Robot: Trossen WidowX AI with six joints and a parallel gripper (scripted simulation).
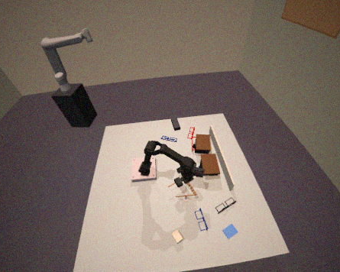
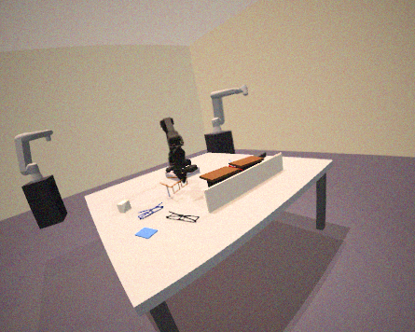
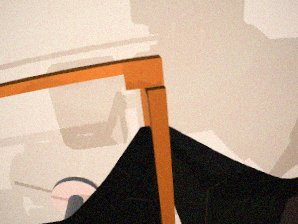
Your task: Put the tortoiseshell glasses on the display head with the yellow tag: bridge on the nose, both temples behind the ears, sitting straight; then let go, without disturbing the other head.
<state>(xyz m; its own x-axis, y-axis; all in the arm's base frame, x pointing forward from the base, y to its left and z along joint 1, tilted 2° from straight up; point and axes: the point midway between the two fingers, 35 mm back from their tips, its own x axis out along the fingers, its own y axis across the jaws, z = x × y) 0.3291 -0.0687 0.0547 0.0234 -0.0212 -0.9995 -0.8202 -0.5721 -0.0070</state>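
Now: the small peg 10 cm to the right of my gripper tip, 3 cm below it and 1 cm behind it. Also, from my gripper tip: blue cloth 30 cm to the right, 29 cm ahead, 6 cm below; then long white panel 27 cm to the left, 26 cm ahead; then white block 36 cm to the right, 5 cm behind, 3 cm below.
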